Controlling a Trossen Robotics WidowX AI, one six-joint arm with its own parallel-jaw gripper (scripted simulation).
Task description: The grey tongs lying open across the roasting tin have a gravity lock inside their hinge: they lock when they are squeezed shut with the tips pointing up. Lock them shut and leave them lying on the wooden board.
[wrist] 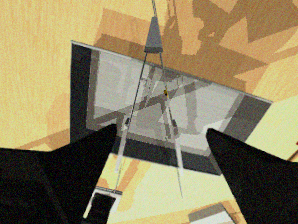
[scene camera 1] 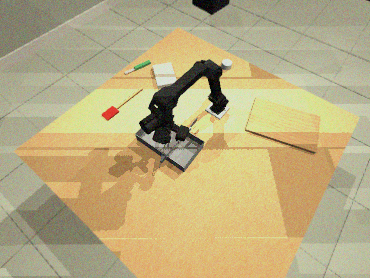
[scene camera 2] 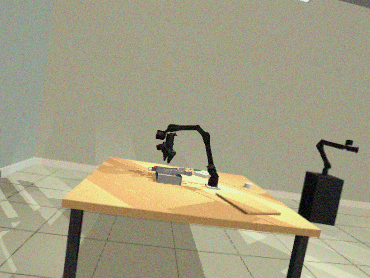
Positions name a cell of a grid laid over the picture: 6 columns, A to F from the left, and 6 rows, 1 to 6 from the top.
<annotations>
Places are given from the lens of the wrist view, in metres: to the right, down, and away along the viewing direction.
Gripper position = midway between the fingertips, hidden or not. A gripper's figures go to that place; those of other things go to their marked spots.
my gripper (wrist: D4): 0.01, 0.02, 0.11
grey roasting tin (wrist: D3): 0.10, -0.02, 0.23
</annotations>
